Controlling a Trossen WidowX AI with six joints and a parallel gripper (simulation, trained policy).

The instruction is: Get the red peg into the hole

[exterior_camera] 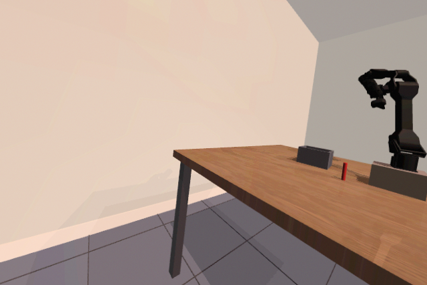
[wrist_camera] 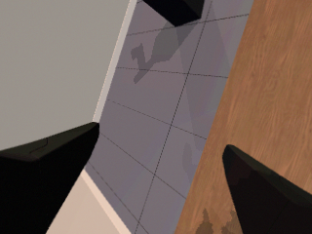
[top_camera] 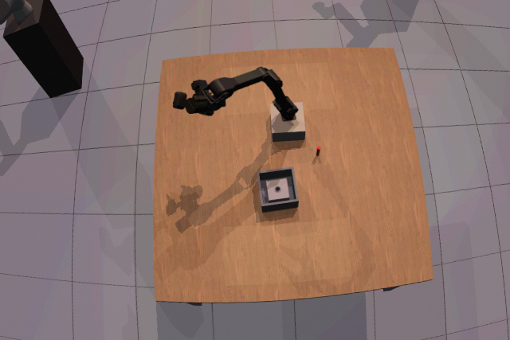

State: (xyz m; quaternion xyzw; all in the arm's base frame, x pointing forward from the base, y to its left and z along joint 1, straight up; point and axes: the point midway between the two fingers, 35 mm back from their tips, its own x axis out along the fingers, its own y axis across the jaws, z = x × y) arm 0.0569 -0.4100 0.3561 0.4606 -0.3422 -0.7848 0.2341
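Now: gripper tip 530 mm to the right of the red peg, 390 mm above it and 150 mm short of it. Also, from my gripper tip: grey box: 400 mm below, 310 mm to the left, 290 mm ahead.
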